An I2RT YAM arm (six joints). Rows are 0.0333 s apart.
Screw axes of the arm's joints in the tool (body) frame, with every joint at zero. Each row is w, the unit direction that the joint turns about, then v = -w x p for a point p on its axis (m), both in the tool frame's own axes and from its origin. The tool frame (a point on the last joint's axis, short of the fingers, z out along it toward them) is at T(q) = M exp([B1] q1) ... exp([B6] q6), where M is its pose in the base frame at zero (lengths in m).
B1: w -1 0 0 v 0 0.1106 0
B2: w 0 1 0 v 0.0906 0 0.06
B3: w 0 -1 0 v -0.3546 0 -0.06
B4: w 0 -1 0 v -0.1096 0 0
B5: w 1 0 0 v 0 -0.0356 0
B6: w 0 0 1 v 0 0 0
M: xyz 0.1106 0 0.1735 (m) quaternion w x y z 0.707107 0 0.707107 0
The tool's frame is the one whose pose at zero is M.
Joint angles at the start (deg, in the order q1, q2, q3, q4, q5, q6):
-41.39 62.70 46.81 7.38 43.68 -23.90
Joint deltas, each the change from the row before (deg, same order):
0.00 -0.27 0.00 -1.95 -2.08 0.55
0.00 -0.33 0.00 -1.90 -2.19 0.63
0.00 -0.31 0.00 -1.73 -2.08 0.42
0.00 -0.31 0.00 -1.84 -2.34 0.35
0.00 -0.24 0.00 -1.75 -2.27 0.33
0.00 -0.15 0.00 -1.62 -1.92 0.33
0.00 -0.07 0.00 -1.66 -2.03 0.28
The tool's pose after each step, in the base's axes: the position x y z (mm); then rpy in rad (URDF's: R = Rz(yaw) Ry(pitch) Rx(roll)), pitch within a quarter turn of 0, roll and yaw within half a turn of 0. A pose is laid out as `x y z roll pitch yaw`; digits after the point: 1 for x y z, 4 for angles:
171.1 -182.3 321.5 -1.8305 1.0295 3.0321
171.1 -180.9 319.4 -1.8774 1.0218 3.0280
171.0 -179.5 317.4 -1.9203 1.0129 3.0256
171.0 -177.9 315.3 -1.9675 1.0022 3.0242
171.1 -176.4 313.0 -2.0147 0.9918 3.0215
171.2 -175.2 310.5 -2.0595 0.9813 3.0147
171.4 -173.9 307.7 -2.1072 0.9688 3.0075

